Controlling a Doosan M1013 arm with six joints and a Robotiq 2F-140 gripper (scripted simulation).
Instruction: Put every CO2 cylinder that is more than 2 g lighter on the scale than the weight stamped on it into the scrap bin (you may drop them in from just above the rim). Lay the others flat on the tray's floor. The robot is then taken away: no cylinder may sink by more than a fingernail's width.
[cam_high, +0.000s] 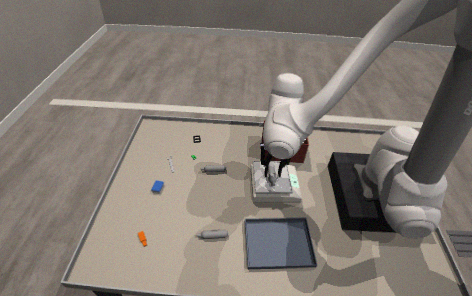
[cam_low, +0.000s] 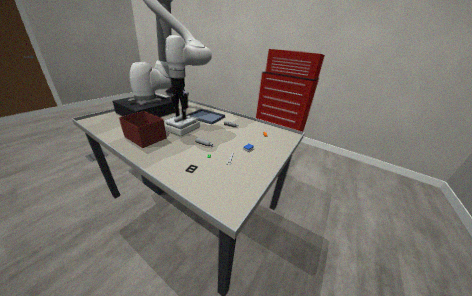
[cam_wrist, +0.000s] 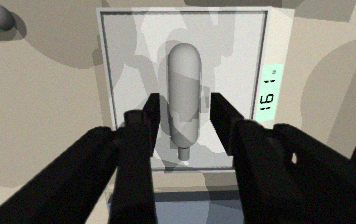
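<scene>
Now: the scale plate 5 cm below my hand. The rest, counted from my hand: blue-grey tray: 2 cm behind, 27 cm to the left, 10 cm below; red scrap bin: 6 cm behind, 23 cm to the right, 7 cm below; white scale: 1 cm behind, 7 cm below.
</scene>
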